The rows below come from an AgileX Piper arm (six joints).
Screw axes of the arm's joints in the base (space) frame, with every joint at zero. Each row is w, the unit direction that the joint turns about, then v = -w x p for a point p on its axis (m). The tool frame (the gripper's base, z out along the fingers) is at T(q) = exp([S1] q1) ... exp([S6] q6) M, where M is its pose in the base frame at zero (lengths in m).
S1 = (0, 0, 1, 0.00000, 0.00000, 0.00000)
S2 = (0, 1, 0, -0.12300, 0.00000, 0.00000)
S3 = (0, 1, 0, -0.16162, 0.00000, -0.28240)
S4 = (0.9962, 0, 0.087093, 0.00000, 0.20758, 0.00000)
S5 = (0, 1, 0, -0.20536, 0.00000, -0.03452)
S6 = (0.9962, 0, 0.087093, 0.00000, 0.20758, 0.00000)
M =
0.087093 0 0.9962 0.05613
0 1 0 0.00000
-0.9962 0 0.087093 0.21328
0 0 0 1
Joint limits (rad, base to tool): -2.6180..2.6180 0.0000..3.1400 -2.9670..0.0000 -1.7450..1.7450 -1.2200..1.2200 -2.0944..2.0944
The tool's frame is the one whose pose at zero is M.
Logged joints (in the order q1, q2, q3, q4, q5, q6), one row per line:
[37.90 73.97 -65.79 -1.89 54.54 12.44]
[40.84 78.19 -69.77 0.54 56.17 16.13]
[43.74 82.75 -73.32 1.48 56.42 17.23]
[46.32 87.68 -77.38 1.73 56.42 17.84]
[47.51 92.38 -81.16 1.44 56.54 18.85]
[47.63 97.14 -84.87 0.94 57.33 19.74]
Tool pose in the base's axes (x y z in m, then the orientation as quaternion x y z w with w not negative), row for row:
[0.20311 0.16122 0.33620 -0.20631 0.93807 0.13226 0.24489]
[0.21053 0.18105 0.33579 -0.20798 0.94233 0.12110 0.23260]
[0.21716 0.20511 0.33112 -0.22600 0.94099 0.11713 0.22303]
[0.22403 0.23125 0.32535 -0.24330 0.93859 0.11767 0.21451]
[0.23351 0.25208 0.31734 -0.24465 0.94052 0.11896 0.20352]
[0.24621 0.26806 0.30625 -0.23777 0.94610 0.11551 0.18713]
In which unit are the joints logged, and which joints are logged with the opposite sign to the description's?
The joints are logged in degrees. Opposite sign: q4.
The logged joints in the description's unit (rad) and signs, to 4 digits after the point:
[0.6615 1.2910 -1.1483 0.0330 0.9519 0.2171]
[0.7128 1.3647 -1.2177 -0.0094 0.9804 0.2815]
[0.7634 1.4443 -1.2797 -0.0258 0.9847 0.3007]
[0.8084 1.5303 -1.3505 -0.0302 0.9847 0.3114]
[0.8292 1.6123 -1.4165 -0.0251 0.9868 0.3290]
[0.8313 1.6954 -1.4813 -0.0164 1.0006 0.3445]

